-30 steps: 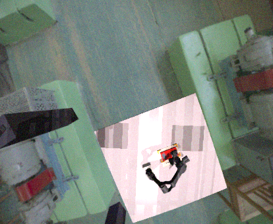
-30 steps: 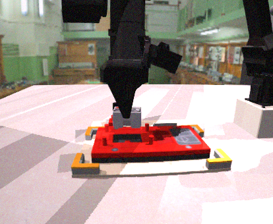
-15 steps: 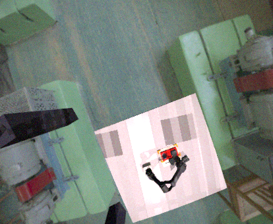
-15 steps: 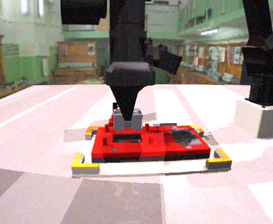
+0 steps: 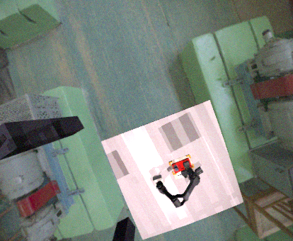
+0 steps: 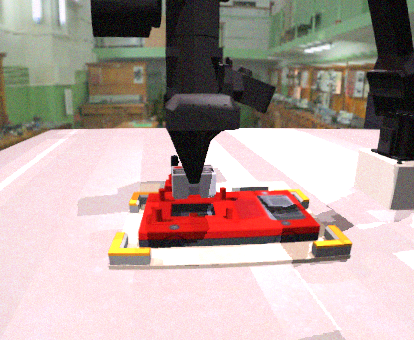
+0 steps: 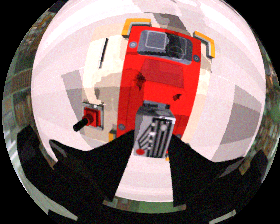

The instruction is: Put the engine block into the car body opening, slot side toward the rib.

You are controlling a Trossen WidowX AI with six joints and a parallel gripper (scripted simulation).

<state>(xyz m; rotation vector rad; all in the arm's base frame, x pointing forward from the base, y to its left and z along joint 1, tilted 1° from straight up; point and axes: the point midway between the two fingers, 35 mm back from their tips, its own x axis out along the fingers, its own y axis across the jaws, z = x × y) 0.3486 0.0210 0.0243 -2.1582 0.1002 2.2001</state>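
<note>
The engine block is 1 cm below my gripper tip.
</note>
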